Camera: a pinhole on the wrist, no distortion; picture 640 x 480 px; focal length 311.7 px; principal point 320.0 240.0 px. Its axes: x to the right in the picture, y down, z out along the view. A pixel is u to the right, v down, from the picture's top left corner.
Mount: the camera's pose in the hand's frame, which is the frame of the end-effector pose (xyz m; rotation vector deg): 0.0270 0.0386 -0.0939 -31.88 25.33 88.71
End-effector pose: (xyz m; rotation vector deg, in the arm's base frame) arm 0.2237 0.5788 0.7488 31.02 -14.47 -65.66
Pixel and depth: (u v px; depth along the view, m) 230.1 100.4 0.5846
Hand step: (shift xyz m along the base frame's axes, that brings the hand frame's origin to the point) 0.0824 -0.2787 0.5335
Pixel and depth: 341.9 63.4 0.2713
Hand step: 0.1851 -0.1108 0.2074
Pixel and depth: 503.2 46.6 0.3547
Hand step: 0.3902 -0.0894 0.2761
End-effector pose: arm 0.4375 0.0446 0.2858 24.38 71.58 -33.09
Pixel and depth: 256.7 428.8 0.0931
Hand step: 0.0308 0.0720 0.0313
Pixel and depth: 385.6 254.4 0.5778
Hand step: 0.5102 0.2052 0.1202
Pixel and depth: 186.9 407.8 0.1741
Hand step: 0.0952 0.0233 0.0985
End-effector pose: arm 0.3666 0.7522 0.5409 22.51 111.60 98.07
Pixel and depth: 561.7 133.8 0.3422
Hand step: -0.1303 0.1599 0.4284
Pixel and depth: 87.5 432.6 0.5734
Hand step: 0.6321 0.3063 0.0375
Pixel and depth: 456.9 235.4 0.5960
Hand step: 0.0687 0.2811 0.5758
